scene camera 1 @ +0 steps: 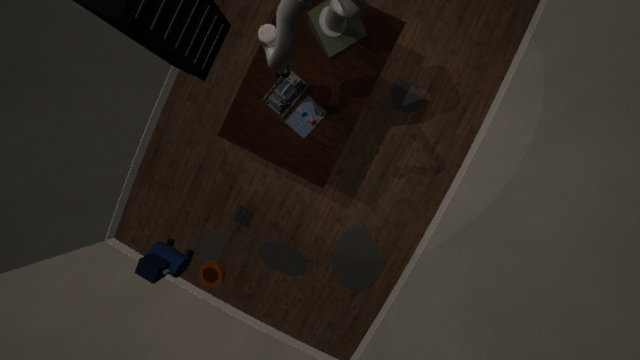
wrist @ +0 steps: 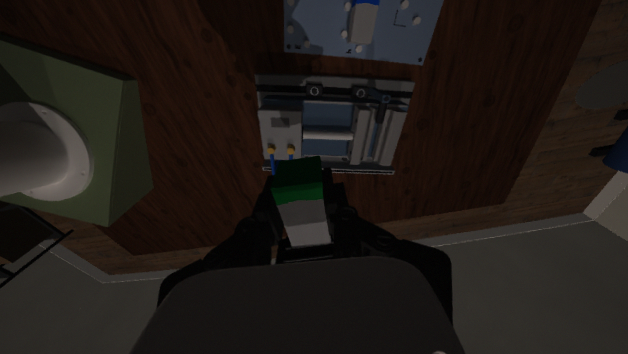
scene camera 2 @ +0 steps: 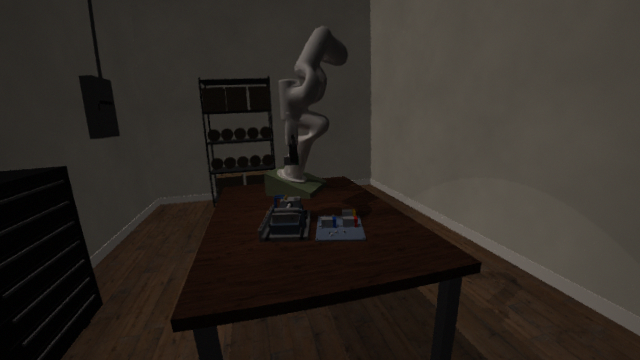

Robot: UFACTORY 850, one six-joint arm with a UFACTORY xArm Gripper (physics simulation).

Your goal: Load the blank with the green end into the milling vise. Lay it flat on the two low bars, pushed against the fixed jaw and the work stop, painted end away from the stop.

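Observation:
My gripper [scene camera 1: 283, 73] [scene camera 2: 291, 159] [wrist: 303, 186] is shut on the grey blank with the green end [wrist: 299, 192]. It holds the blank between its black fingers, green end facing up the wrist view. The milling vise [scene camera 1: 285, 94] [scene camera 2: 285, 227] [wrist: 335, 80] stands on the table. In the wrist view the blank shows just below the vise's block with yellow fittings [wrist: 281, 130], overlapping its blue hoses. A round rod [wrist: 327, 134] crosses the middle. Parallel upright pieces [wrist: 392, 137] stand at the right, with a dark arm [wrist: 381, 110] between them. The gripper is raised above the table.
A light-blue board [scene camera 1: 300, 125] [scene camera 2: 340, 235] [wrist: 320, 40] beside the vise carries blanks with blue [scene camera 2: 334, 222] [wrist: 363, 22], red [scene camera 2: 355, 221] and yellow ends, and white pegs. The arm's green base [scene camera 1: 345, 45] [scene camera 2: 280, 187] [wrist: 70, 85] stands at the table's far end.

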